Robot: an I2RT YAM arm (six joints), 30 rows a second.
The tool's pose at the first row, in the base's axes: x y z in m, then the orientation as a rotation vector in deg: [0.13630 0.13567 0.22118 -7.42 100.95 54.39]
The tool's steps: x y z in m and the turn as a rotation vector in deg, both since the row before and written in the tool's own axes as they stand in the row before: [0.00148 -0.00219 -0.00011 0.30 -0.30 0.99]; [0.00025 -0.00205 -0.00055 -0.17 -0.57 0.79]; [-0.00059 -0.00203 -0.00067 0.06 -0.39 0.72]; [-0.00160 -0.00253 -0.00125 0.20 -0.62 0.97]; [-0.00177 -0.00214 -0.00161 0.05 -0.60 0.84]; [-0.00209 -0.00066 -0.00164 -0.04 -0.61 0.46]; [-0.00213 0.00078 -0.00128 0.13 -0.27 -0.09]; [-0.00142 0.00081 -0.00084 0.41 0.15 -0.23]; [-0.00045 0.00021 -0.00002 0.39 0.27 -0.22]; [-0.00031 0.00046 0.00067 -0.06 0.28 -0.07]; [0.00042 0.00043 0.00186 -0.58 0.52 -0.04]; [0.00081 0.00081 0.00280 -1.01 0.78 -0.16]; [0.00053 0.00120 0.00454 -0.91 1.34 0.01]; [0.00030 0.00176 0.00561 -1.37 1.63 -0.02]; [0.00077 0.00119 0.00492 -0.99 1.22 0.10]
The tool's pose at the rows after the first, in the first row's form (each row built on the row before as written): [0.13672 0.13463 0.21878 -6.22 101.02 54.81]; [0.13722 0.13299 0.21751 -5.36 100.58 55.47]; [0.13796 0.13098 0.21693 -4.50 100.39 55.90]; [0.13891 0.12788 0.21691 -3.22 100.10 56.35]; [0.13944 0.12473 0.21723 -2.16 99.73 56.84]; [0.13936 0.12238 0.21863 -1.48 99.23 57.13]; [0.13888 0.12115 0.22088 -1.34 99.03 56.91]; [0.13843 0.12053 0.22255 -1.35 99.33 56.41]; [0.13850 0.12046 0.22304 -1.42 99.73 55.95]; [0.13894 0.12104 0.22351 -1.66 99.95 55.99]; [0.14002 0.12265 0.22328 -2.32 100.14 56.54]; [0.14147 0.12528 0.22289 -3.50 100.33 57.41]; [0.14411 0.12920 0.22281 -4.76 101.10 58.39]; [0.14727 0.13416 0.22311 -6.50 101.88 59.79]; [0.14982 0.13858 0.22272 -7.69 102.50 60.89]
